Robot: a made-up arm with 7 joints. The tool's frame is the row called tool. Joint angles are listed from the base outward.
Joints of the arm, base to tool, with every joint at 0 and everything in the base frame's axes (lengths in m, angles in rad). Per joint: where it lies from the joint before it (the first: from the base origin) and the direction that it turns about. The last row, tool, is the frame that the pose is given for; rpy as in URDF.
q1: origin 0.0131 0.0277 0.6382 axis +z
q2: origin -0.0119 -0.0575 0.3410 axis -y
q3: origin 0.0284 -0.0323 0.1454 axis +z
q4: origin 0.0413 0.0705 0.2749 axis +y
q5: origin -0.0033 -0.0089 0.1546 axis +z
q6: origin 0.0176 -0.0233 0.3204 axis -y
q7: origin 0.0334 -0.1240 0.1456 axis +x
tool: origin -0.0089 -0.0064 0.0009 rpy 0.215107 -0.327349 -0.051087
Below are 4 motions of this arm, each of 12 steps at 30 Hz.
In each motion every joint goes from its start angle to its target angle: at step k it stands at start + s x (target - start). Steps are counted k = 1, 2, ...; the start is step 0. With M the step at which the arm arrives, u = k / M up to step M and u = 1 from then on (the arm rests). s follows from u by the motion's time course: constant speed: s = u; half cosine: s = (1 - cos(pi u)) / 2; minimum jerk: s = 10 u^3 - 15 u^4 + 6 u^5.
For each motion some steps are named. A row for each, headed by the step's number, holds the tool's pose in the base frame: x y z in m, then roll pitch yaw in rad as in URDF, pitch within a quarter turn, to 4 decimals.
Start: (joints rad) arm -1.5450 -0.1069 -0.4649 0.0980 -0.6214 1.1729 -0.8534
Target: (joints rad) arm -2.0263 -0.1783 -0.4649 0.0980 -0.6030 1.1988 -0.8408
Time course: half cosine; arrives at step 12
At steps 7, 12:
7: -0.0585 -0.0464 1.9645 -1.5668 -1.0855 -1.9530
12: -0.0821 -0.0549 1.9603 -1.5804 -1.0662 -2.1070

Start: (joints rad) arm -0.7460 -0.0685 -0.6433 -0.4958 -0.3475 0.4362 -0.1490
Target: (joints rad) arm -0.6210 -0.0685 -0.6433 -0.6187 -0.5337 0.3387 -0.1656
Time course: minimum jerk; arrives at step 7
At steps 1, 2, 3, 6, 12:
1: -0.1210 0.2102 1.9230 0.3503 -1.1829 -1.9761
2: -0.1248 0.2175 1.9176 0.3832 -1.1790 -2.0112
3: -0.1323 0.2304 1.9074 0.4441 -1.1694 -2.0751
6: -0.1567 0.2621 1.8765 0.6033 -1.1272 -2.2355
12: -0.1578 0.2632 1.8753 0.6089 -1.1251 -2.2410

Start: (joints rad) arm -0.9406 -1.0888 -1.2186 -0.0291 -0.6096 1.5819 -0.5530
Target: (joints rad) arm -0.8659 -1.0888 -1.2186 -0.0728 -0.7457 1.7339 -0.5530
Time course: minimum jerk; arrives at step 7
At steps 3, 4, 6, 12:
3: 0.5606 -0.5345 1.4079 -2.3657 -0.2332 -0.5506
4: 0.5750 -0.5136 1.3997 -2.4157 -0.2061 -0.4945
6: 0.5922 -0.4865 1.3888 -2.4782 -0.1668 -0.4249
12: 0.5933 -0.4847 1.3881 -2.4823 -0.1640 -0.4204

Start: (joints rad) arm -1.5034 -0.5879 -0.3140 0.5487 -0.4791 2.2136 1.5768
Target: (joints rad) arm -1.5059 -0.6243 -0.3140 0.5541 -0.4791 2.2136 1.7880
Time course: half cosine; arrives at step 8
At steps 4, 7, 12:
4: -0.0913 -0.5651 1.6101 1.2255 -1.0538 -1.5489
7: -0.0911 -0.5765 1.5988 1.3349 -1.0048 -1.5708
12: -0.0911 -0.5774 1.5979 1.3436 -1.0007 -1.5722

